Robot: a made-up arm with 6 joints.
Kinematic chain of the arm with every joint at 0, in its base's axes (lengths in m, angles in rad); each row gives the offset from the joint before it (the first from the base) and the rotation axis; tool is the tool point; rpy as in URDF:
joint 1: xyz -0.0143 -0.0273 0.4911 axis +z
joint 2: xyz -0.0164 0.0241 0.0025 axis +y
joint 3: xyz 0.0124 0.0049 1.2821 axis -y
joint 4: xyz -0.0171 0.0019 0 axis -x
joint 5: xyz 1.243 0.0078 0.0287 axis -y
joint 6: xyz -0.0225 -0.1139 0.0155 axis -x
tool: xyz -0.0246 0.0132 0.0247 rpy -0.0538 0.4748 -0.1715
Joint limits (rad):
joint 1: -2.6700..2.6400
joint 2: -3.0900..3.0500
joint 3: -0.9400..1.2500
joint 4: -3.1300..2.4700
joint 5: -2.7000..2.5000
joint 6: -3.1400..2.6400
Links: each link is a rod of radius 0.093 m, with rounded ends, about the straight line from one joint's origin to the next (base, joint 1, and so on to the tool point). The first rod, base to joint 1, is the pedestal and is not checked.
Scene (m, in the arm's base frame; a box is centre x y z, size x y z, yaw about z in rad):
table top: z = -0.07
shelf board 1: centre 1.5 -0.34 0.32 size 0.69 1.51 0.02 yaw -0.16
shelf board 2: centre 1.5 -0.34 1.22 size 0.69 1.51 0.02 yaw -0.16
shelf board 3: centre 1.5 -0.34 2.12 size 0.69 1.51 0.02 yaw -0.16
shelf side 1: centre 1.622 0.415 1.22 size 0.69 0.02 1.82 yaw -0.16
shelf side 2: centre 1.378 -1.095 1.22 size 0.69 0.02 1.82 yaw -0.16
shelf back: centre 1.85 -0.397 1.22 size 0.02 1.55 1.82 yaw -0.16
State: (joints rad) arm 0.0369 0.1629 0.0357 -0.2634 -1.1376 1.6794
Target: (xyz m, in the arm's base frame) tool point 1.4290 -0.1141 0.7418
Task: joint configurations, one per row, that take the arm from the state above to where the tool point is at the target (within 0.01 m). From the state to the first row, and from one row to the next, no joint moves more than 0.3 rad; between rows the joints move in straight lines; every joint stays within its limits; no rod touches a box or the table.
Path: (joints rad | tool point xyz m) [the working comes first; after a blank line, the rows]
Joints at the target: -0.0121 0.5002 -0.3428 -0.2957 -1.1349 1.6825
Straight joint move there: touches shelf board 2.

1: 0.2655 0.0255 -0.2549 -0.2401 -1.2392 1.6396 | 1.1677 0.2251 1.4895
2: 0.4941 -0.1119 -0.5455 -0.2167 -1.3408 1.5998 | 0.8796 0.3803 1.3083
3: 0.7227 -0.2493 -0.8361 -0.1934 -1.4424 1.5600 | 0.5749 0.4078 1.1112
4: 0.5057 -0.0967 -0.8270 -0.2393 -1.3307 1.6052 | 0.7297 0.3088 0.9993
5: 0.2887 0.0559 -0.8179 -0.2853 -1.2191 1.6505 | 0.8492 0.1573 0.8753
6: 0.0717 0.2085 -0.8088 -0.3312 -1.1075 1.6958 | 0.9162 -0.0314 0.7418
7: 0.0298 0.3543 -0.5758 -0.3134 -1.1212 1.6892 | 1.1811 -0.0617 0.7508
8: -0.0121 0.5002 -0.3428 -0.2957 -1.1349 1.6825 | 1.4290 -0.1141 0.7417

